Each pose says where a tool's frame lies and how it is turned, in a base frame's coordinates. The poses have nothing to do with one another.
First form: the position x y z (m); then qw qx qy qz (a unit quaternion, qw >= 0).
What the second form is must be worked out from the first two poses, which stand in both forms.
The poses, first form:
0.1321 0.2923 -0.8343 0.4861 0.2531 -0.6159 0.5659
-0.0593 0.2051 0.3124 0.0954 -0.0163 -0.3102 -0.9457
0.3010 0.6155 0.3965 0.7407 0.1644 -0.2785 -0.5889
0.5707 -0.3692 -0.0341 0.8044 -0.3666 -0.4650 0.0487
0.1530 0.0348 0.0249 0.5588 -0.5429 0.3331 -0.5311
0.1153 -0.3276 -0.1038 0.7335 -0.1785 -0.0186 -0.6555
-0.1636 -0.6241 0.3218 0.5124 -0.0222 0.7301 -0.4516
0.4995 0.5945 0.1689 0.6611 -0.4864 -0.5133 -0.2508
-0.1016 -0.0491 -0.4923 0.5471 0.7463 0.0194 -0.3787
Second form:
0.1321 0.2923 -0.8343 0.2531 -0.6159 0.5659 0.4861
-0.0593 0.2051 0.3124 -0.0163 -0.3102 -0.9457 0.0954
0.3010 0.6155 0.3965 0.1644 -0.2785 -0.5889 0.7407
0.5707 -0.3692 -0.0341 -0.3666 -0.4650 0.0487 0.8044
0.1530 0.0348 0.0249 -0.5429 0.3331 -0.5311 0.5588
0.1153 -0.3276 -0.1038 -0.1785 -0.0186 -0.6555 0.7335
-0.1636 -0.6241 0.3218 -0.0222 0.7301 -0.4516 0.5124
0.4995 0.5945 0.1689 -0.4864 -0.5133 -0.2508 0.6611
-0.1016 -0.0491 -0.4923 0.7463 0.0194 -0.3787 0.5471

